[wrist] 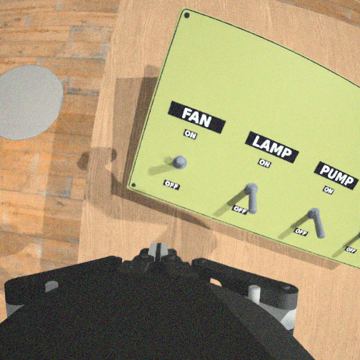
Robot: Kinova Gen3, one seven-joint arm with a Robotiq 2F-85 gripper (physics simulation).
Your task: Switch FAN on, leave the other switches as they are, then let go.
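Observation:
You'd see the gripper [158, 254] here, and there's a yellow-green panel [244, 111] in the same scene.

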